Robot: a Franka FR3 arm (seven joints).
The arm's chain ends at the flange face. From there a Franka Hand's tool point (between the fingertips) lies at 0.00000 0.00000 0.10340 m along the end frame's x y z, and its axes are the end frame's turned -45 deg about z.
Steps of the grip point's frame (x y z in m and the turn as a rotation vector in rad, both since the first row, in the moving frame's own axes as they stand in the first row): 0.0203, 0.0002, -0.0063, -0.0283, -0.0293, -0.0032; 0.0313, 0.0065, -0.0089, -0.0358, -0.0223, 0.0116; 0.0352, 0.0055, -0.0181, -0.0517, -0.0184, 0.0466; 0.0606, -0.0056, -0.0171, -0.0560, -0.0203, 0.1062
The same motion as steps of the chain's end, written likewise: 0.0146, -0.0184, -0.0062, -0.0407, -0.0007, -0.0032; 0.0258, -0.0218, -0.0088, -0.0411, 0.0095, 0.0116; 0.0265, -0.0262, -0.0179, -0.0496, 0.0235, 0.0466; 0.0366, -0.0525, -0.0169, -0.0540, 0.0252, 0.1062
